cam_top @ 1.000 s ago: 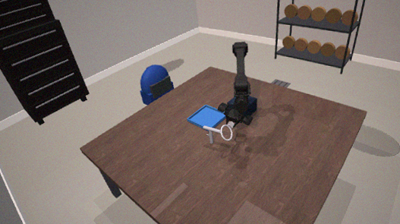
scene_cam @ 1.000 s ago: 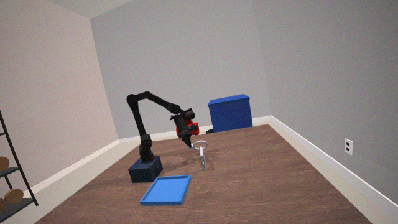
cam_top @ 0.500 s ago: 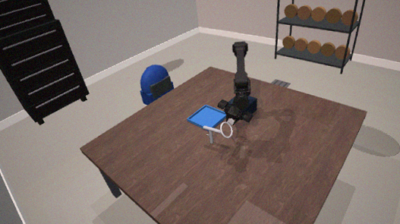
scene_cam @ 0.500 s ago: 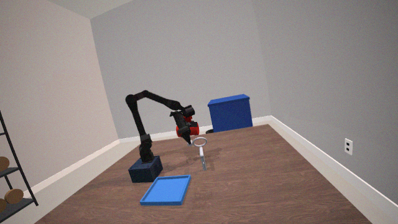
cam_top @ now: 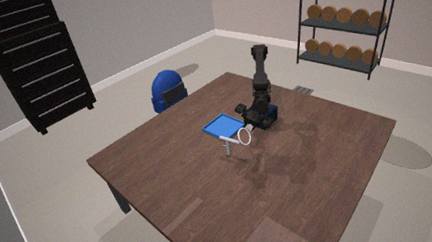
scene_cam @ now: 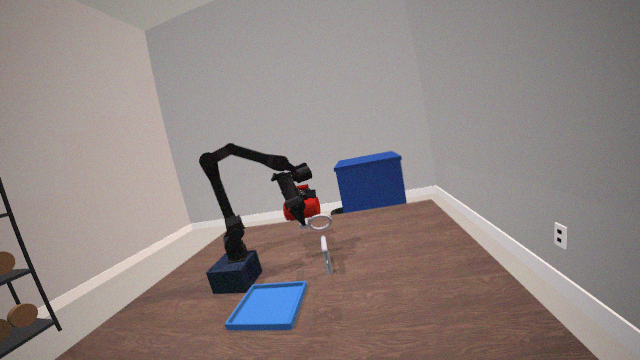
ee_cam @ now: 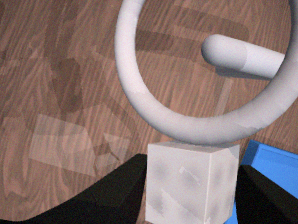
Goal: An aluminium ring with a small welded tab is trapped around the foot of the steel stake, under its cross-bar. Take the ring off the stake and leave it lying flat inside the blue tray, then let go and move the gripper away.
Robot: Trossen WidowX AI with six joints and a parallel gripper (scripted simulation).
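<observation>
My gripper tip is 120 mm past the blue tray, 240 mm to the left of it and 150 mm above it. From my gripper tip the other things lie so: aluminium ring: 50 mm ahead, 10 mm to the left.
</observation>
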